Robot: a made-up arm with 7 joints.
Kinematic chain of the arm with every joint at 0, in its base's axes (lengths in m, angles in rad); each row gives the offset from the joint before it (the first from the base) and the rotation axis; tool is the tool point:
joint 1: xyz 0 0.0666 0 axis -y
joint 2: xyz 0 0.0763 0 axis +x
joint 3: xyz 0 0 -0.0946 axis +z
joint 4: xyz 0 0 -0.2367 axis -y
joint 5: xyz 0 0 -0.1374 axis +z
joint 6: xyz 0 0 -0.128 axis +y
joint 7: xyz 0 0 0 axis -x
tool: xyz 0 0 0
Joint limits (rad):
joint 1: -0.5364..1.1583
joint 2: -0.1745..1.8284
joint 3: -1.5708..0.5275
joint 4: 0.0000..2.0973
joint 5: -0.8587..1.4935
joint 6: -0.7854..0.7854
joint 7: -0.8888..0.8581
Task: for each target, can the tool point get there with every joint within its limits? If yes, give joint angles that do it. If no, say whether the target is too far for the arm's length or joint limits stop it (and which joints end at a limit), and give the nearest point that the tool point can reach.
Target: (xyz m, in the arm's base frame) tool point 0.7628 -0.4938 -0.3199
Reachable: no: too far | nearest point 0.4597 -0.1153 -0.1963 | short by 0.500 m
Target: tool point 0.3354 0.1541 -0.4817
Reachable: yes | joints 0.4477 0.0072 0.0746 0.3625 0.0326 0.6028 0.3062
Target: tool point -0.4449 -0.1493 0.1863
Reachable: no: joint limits stop it (at a limit: joint 1, joint 2, joint 3, joint 4) | nearest point -0.0793 -0.1174 -0.1333 | short by 0.487 m
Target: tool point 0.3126 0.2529 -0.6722
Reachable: no: too far | nearest point 0.2489 0.2305 -0.5352 | short by 0.153 m
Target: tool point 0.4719 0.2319 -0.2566
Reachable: yes | joints 0.7474 0.3696 -0.5315 0.8485 1.2784 0.1613 -0.7032
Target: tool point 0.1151 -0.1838 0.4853
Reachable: no: joint limits stop it (at a limit: joint 1, joint 2, joint 4) | nearest point 0.2337 -0.0194 0.1041 | short by 0.432 m
